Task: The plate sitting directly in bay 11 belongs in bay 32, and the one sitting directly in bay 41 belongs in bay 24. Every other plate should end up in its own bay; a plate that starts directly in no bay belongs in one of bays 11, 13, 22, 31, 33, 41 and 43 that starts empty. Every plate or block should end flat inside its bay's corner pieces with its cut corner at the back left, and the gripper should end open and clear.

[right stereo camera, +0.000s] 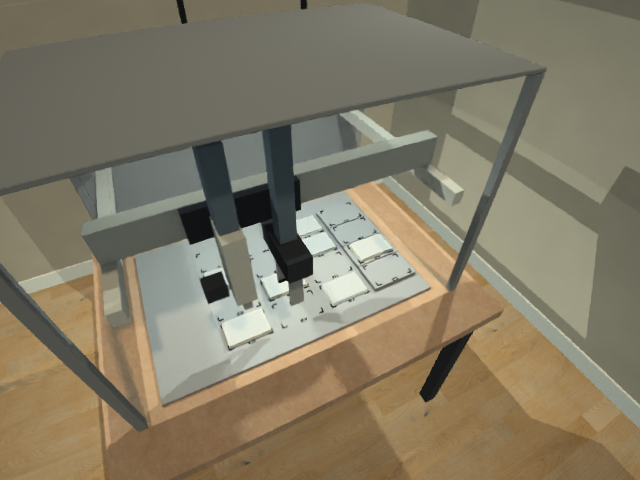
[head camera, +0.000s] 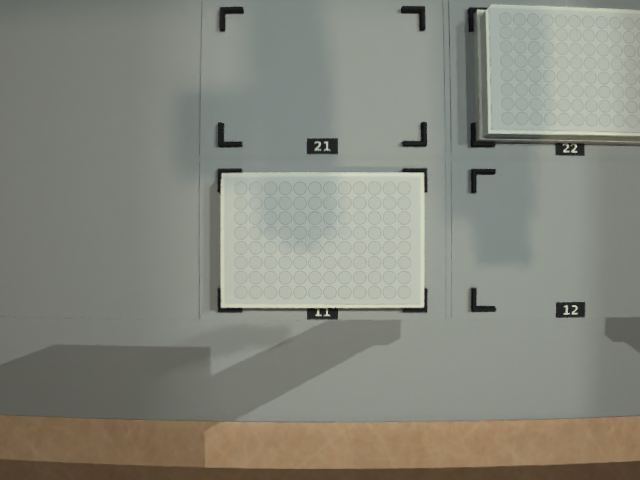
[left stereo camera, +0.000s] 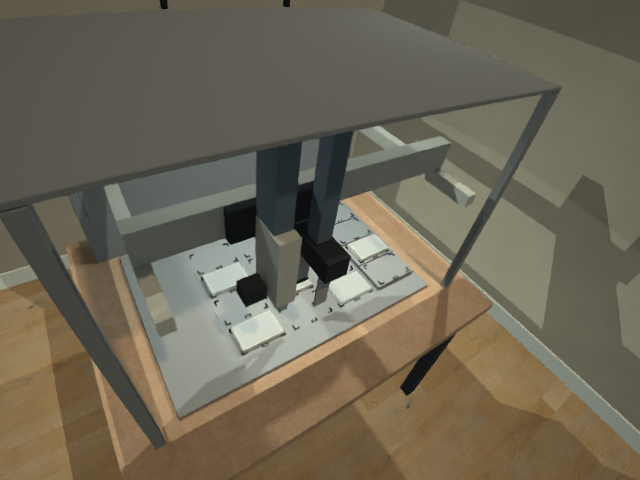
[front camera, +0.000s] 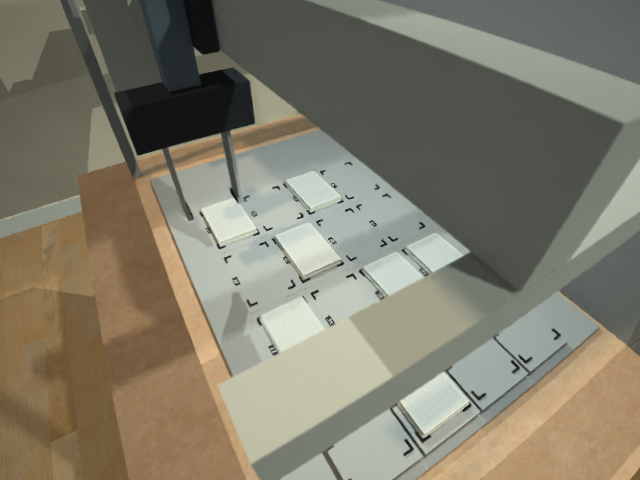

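Seen in the pictures: gripper, fingertip midpoint: point(right stereo camera: 290, 290) point(left stereo camera: 310, 291) point(front camera: 212, 205); robot's base, link origin: point(right stereo camera: 230, 349) point(head camera: 223, 306) point(left stereo camera: 243, 354) point(front camera: 201, 213).
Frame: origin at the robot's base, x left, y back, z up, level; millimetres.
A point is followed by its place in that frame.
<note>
The plate in bay 11 point(front camera: 228, 221) {x 41, y -75, z 14 mm} point(head camera: 322, 240) {x 43, y -64, z 14 mm} point(left stereo camera: 257, 331) {x 37, y -61, z 14 mm} point(right stereo camera: 246, 328) {x 36, y -63, z 14 mm} lies flat within its corner pieces; its cut corner cannot be made out. Bay 32 point(front camera: 351, 232) {x 260, y -228, z 0 mm} and bay 41 point(front camera: 351, 178) {x 373, y -62, z 0 mm} are empty. A plate point(front camera: 434, 403) {x 147, y -594, z 29 mm} point(left stereo camera: 368, 248) {x 139, y -548, z 29 mm} point(right stereo camera: 370, 248) {x 139, y -550, z 29 mm} sits in bay 24 on the raised strip. Other plates lie in bay 31 point(front camera: 313, 190) {x 255, y -73, z 14 mm}, bay 22 point(front camera: 308, 250) {x 148, y -239, z 14 mm} point(head camera: 563, 74) {x 147, y -215, z 14 mm}, bay 13 point(front camera: 292, 325) {x 41, y -375, z 14 mm}, bay 33 point(front camera: 393, 273) {x 256, y -372, z 14 mm} and bay 43 point(front camera: 434, 252) {x 361, y -372, z 14 mm}. My gripper point(front camera: 211, 207) {x -2, y -194, z 160 mm} is open and empty, raised above the left part of the deck; its jaws do not show in the head view.
The parked pipetting stage point(left stereo camera: 281, 268) point(right stereo camera: 235, 263) hangs beside the gripper, with a black block point(left stereo camera: 251, 289) {x -45, y -7, z 330 mm} point(right stereo camera: 214, 287) {x -49, y -12, z 330 mm} at its side. The gantry crossbeam point(left stereo camera: 398, 162) point(right stereo camera: 372, 162) spans the deck and hides part of it in the front view. Bays 21 point(head camera: 361, 77) {x 149, y -90, z 0 mm} and 12 point(head camera: 547, 232) {x 48, y -212, z 0 mm} are empty.
</note>
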